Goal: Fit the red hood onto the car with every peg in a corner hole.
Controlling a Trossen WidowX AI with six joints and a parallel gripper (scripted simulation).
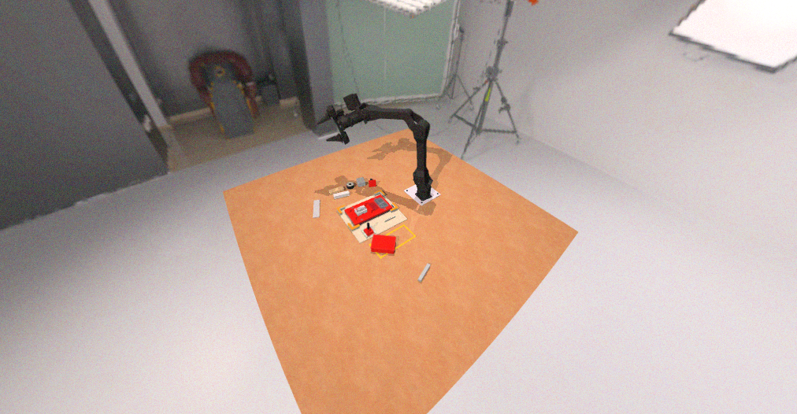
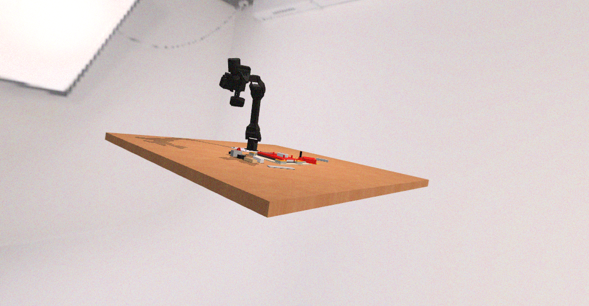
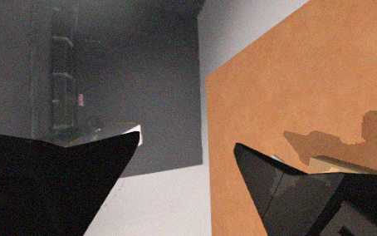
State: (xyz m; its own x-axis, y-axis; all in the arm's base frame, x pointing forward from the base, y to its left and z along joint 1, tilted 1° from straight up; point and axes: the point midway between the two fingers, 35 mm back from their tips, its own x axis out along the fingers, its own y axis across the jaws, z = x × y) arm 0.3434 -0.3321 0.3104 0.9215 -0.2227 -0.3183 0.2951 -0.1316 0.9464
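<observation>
Now: gripper tip 50 mm past the red hood, 510 mm to the right of it and 290 mm above it. Also, from my gripper tip: grey engine block: 40 mm behind, 310 mm to the left, 280 mm below; cream jig: 80 mm behind, 310 mm to the left, 290 mm below.
</observation>
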